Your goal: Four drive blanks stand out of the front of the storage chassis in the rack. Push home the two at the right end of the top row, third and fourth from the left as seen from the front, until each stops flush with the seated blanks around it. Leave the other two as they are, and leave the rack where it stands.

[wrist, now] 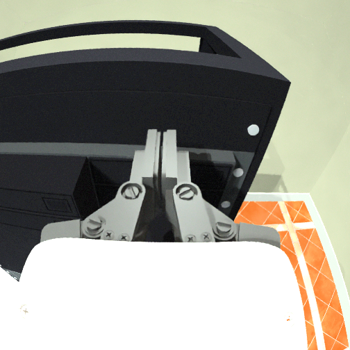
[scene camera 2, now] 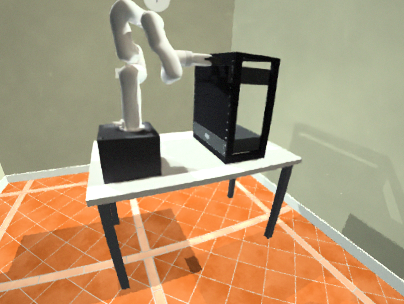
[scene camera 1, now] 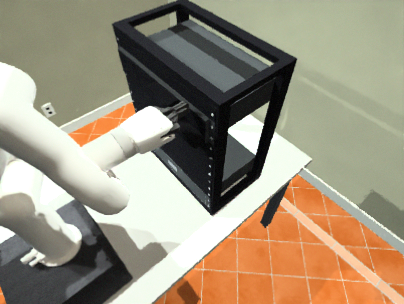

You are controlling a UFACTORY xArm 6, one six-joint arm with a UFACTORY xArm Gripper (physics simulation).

black rack: wrist; scene camera 2 216,92; scene camera 1
same spot on black rack: (wrist: 80,115) = (scene camera 1: 180,88)
